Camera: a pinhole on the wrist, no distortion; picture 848 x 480 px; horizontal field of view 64.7 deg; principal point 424.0 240.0 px. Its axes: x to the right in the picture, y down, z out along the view. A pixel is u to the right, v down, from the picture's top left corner.
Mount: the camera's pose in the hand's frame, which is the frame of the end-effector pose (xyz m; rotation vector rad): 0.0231 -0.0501 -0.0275 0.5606 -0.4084 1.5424
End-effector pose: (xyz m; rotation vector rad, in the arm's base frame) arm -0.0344 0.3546 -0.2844 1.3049 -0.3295 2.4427
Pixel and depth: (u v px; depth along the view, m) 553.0 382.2 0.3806
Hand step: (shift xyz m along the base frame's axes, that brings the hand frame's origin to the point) 0.3467 0.0714 0.1733
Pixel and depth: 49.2 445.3 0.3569
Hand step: 0.3175 0.3206 0.0592
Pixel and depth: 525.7 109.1 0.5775
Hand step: 0.3895 0.1407 0.4377
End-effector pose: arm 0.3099 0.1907 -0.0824 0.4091 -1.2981 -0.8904
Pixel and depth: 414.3 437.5 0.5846
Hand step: -0.5658 -0.0839 -0.2273
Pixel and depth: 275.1 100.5 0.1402
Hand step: -0.1131 -0.1316 -0.0500
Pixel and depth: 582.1 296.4 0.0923
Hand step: -0.0856 -0.0589 -0.0294
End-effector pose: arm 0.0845 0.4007 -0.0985 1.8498 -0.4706 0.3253
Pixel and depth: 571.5 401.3 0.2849
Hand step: 0.0616 -0.1840 -0.2254
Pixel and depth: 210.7 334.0 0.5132
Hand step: 0.2267 -0.1511 -0.4992
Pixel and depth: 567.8 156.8 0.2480
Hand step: 0.1371 -0.1629 -0.1532
